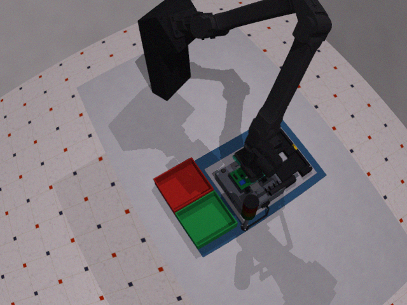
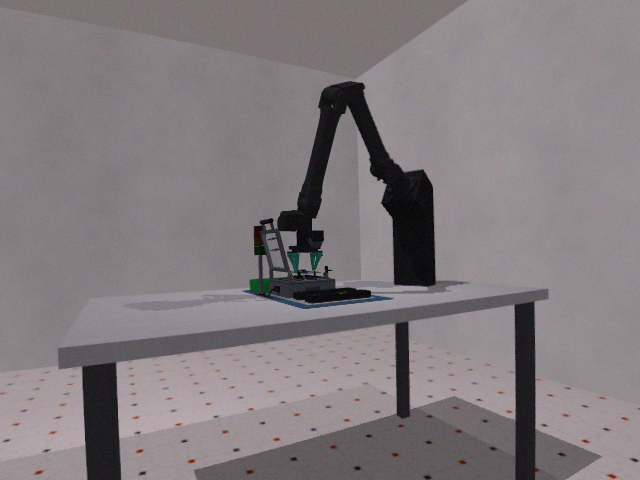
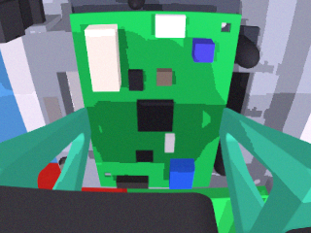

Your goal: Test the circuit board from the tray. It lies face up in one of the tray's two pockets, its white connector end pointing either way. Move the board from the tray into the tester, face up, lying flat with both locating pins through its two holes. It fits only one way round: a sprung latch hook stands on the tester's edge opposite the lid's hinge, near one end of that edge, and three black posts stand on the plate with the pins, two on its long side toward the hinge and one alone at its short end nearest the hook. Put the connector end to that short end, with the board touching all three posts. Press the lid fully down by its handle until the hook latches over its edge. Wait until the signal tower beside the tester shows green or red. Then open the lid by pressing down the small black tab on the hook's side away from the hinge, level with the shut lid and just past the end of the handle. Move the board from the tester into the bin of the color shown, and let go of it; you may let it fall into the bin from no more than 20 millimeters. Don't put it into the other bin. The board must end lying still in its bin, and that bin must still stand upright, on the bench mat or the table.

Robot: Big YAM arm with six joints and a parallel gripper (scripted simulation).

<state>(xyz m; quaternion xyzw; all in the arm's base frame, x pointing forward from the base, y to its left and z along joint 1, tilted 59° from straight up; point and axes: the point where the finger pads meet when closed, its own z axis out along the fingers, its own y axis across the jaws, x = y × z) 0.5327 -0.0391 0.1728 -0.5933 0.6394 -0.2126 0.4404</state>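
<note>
Now: hand right at the green circuit board. From my hand the other things lie so: latch hook: 7 cm behind, 5 cm to the left; tester lid: 12 cm ahead, 9 cm above, 2 cm to the left; tester plate: 2 cm below, 1 cm to the left.
</note>
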